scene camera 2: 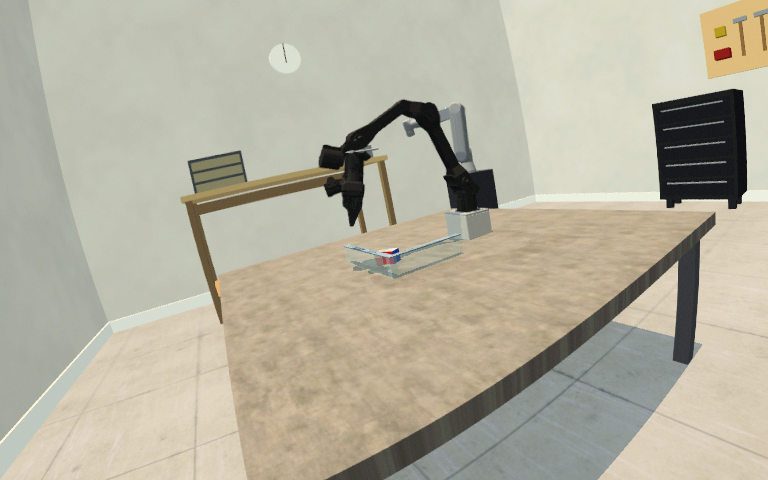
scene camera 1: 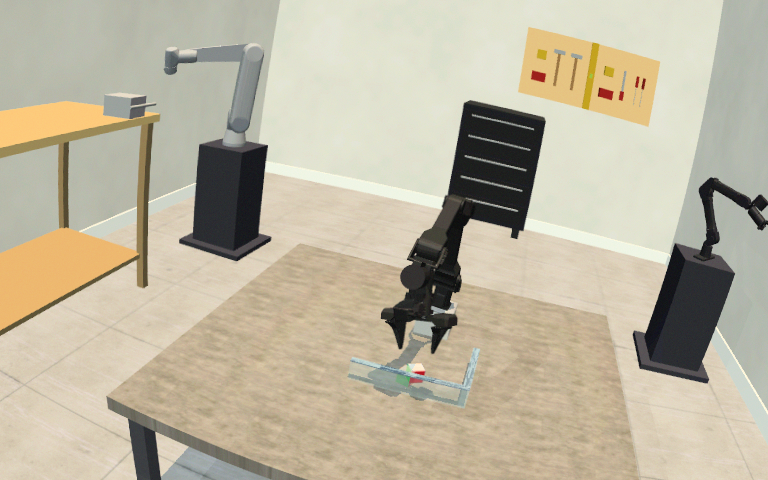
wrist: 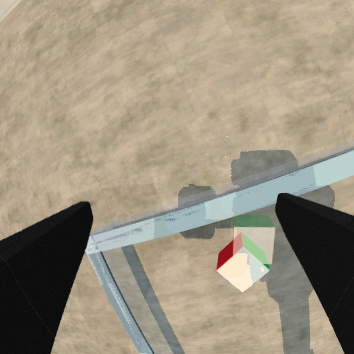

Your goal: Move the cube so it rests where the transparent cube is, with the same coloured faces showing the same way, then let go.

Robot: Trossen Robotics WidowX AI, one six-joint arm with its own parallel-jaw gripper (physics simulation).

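Pixels of known places: gripper, fingertip midpoint: (scene camera 2: pixel 351 224) (scene camera 1: pixel 416 351) (wrist: pixel 185 206); arm's base, origin of the base link: (scene camera 2: pixel 467 210) (scene camera 1: pixel 439 304).
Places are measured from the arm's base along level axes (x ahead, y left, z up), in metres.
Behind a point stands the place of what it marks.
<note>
The cube (scene camera 1: pixel 418 373) @(x 0.350, y 0.030, z -0.057 m) (scene camera 2: pixel 395 256) (wrist: pixel 239 273) @(x 0.331, y 0.022, z -0.050 m) rests on the table with a cream-white top; red and green sides show in the wrist view, red and blue in scene camera 2. The transparent cube (wrist: pixel 263 239) @(x 0.362, y -0.009, z -0.050 m), with a pale top and dark green side, overlaps it in the wrist view and is turned differently. A low clear L-shaped wall (scene camera 1: pixel 453 385) @(x 0.408, y 0.135, z -0.030 m) (scene camera 2: pixel 430 243) @(x 0.278, y 0.169, z -0.030 m) (wrist: pixel 185 214) @(x 0.412, y 0.052, z -0.030 m) stands beside them. My gripper (scene camera 1: pixel 417 349) @(x 0.437, y 0.025, z 0.057 m) (scene camera 2: pixel 352 223) @(x 0.437, y 0.025, z 0.057 m) (wrist: pixel 185 206) @(x 0.437, y 0.025, z 0.057 m) is open and empty, high above the table. In the wrist view both cubes lie low and right, near the right finger.
The wall's corner shows left in the wrist view, and its short arm runs down from there. My arm's pale base (scene camera 2: pixel 468 223) @(x 0.049, y 0.055, z -0.034 m) stands on the table (scene camera 1: pixel 254 362) @(x 0.499, y -0.384, z -0.090 m) (scene camera 2: pixel 351 350) @(x 0.630, y 0.452, z -0.090 m) behind the wall. A workbench (scene camera 2: pixel 283 181) and drawer cabinet (scene camera 1: pixel 498 164) (scene camera 2: pixel 696 144) stand beyond the table.
</note>
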